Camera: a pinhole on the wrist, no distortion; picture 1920 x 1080 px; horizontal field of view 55.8 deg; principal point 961.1 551.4 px. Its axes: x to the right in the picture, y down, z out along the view. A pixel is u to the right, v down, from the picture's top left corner.
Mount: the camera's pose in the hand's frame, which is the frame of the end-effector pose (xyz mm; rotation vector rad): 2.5 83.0 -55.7 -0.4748 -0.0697 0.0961
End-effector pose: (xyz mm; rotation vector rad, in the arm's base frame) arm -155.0 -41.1 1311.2 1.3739 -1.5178 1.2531
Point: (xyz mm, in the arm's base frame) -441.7 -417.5 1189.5
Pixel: 1259.9 601.1
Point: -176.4 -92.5 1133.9
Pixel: outside the picture
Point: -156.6 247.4 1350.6
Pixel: behind the camera
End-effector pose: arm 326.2 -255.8 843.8 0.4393 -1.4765 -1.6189
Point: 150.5 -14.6 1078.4
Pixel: 971.9 109.1
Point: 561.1 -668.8 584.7
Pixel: behind the camera
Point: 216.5 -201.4 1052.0
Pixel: 1724.3 225.9
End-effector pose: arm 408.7 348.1 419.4 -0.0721 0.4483 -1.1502
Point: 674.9 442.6 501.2
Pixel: 984.9 876.5
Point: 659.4 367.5 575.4
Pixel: 1195.1 264.4
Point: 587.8 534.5 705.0
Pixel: 92.7 122.3
